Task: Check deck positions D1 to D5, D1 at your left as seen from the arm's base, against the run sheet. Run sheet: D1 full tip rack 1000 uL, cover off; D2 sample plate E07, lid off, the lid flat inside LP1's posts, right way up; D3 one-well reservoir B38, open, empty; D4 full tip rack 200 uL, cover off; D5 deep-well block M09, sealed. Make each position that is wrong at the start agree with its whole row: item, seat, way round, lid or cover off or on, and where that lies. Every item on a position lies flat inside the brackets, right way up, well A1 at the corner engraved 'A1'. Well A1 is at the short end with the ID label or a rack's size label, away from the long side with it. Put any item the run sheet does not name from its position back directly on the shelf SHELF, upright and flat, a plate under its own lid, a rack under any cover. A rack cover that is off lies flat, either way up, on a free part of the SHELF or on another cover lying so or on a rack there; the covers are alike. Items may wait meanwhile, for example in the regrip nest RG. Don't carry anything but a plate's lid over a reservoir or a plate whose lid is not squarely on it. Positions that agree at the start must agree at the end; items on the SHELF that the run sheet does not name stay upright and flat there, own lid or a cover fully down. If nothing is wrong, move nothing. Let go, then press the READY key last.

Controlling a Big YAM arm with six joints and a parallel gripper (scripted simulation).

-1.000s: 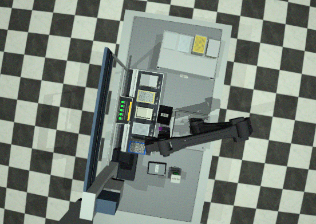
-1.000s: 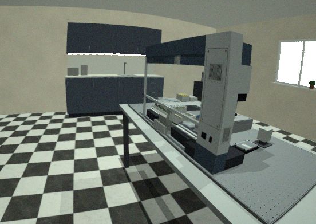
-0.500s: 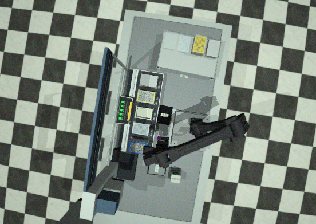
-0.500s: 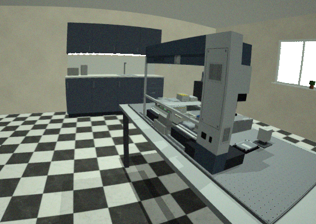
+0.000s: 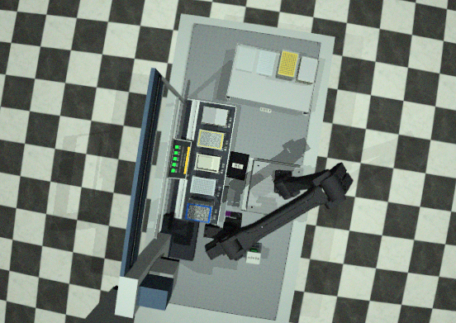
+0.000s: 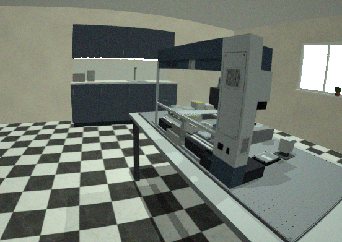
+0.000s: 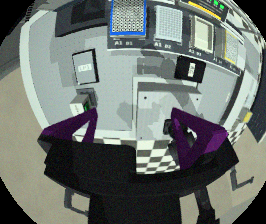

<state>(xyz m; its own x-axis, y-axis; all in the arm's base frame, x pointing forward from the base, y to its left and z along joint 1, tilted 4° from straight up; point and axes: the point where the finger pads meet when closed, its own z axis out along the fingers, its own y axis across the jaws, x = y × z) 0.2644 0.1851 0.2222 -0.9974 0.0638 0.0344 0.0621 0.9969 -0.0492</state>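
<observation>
The blue-framed tip rack lies 170 mm ahead of my hand, 10 mm to the left of it and 190 mm below it. Also, from my hand: flat lid: 20 mm ahead, 200 mm to the left, 300 mm below; ready key: 130 mm behind, 200 mm to the left, 230 mm below; clear plate: 160 mm ahead, 120 mm to the right, 250 mm below.
</observation>
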